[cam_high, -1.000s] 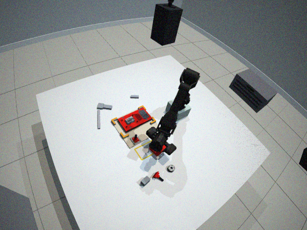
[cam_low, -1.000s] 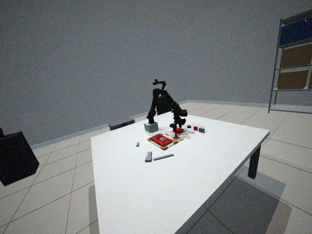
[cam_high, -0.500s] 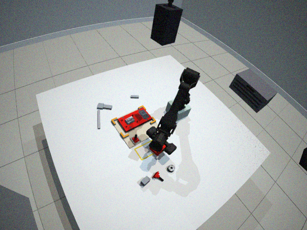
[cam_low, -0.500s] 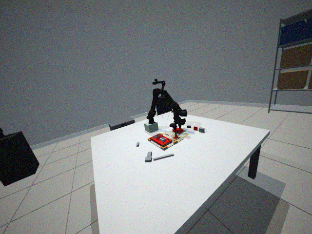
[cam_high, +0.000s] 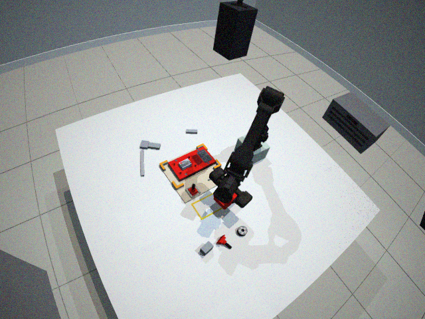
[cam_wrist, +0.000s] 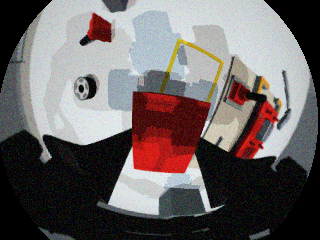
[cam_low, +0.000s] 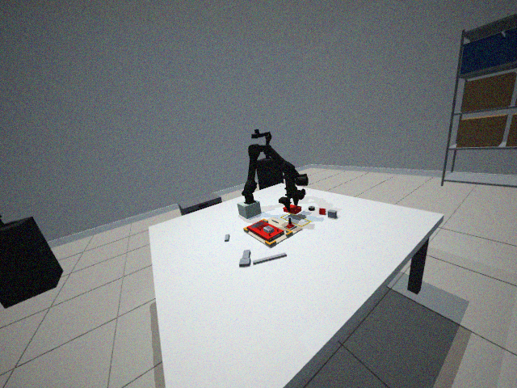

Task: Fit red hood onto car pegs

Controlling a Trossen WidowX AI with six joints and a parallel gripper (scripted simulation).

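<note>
Right now the grey engine block is 40 mm ahead of my gripper tip, 240 mm to the right of it and 20 mm below it. Round my gripper tip: red hood 10 mm above.
</note>
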